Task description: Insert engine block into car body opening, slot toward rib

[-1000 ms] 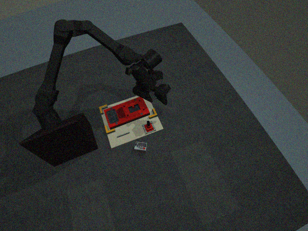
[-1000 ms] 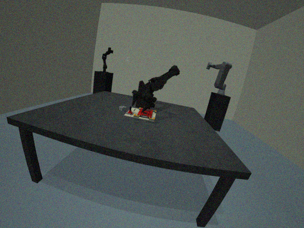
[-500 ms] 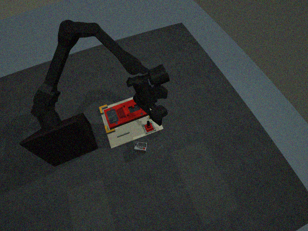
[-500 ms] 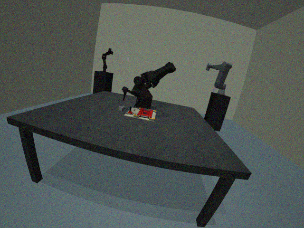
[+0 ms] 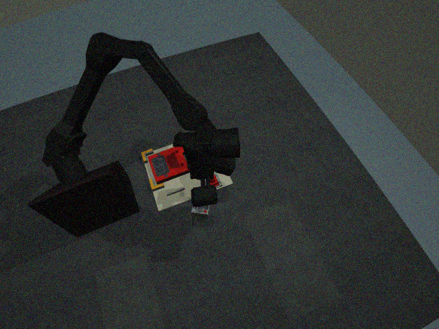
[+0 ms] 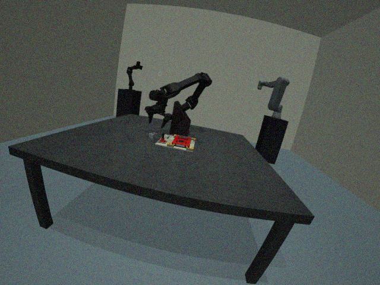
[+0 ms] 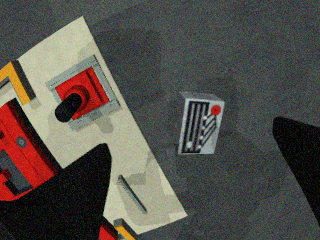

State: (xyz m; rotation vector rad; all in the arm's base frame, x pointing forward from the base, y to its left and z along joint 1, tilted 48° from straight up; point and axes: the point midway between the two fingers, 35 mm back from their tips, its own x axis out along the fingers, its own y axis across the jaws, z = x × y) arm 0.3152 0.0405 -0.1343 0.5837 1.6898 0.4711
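Now: the engine block 3 cm behind my gripper tip, 1 cm to the right of it and 8 cm below it. The rest, counted from my gripper tip: thin grey bar: 4 cm behind, 16 cm to the left, 8 cm below; black post: 3 cm ahead, 7 cm to the left, 6 cm below.
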